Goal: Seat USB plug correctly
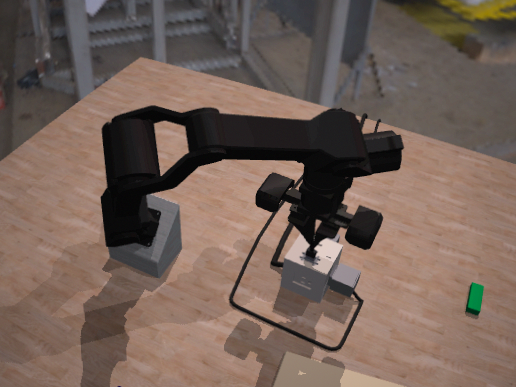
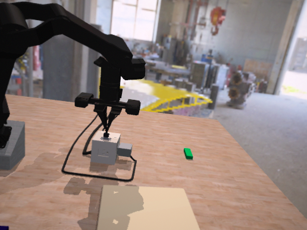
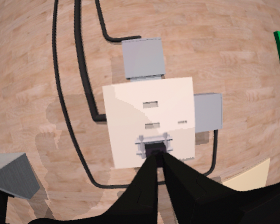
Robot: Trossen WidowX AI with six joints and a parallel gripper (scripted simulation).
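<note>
The black USB plug is 2 cm below my gripper tip. The rest, counted from my gripper tip: USB socket: 4 cm below; then pale mat: 22 cm to the right, 13 cm ahead, 10 cm below; then green block: 30 cm ahead, 10 cm below, 8 cm to the left.
</note>
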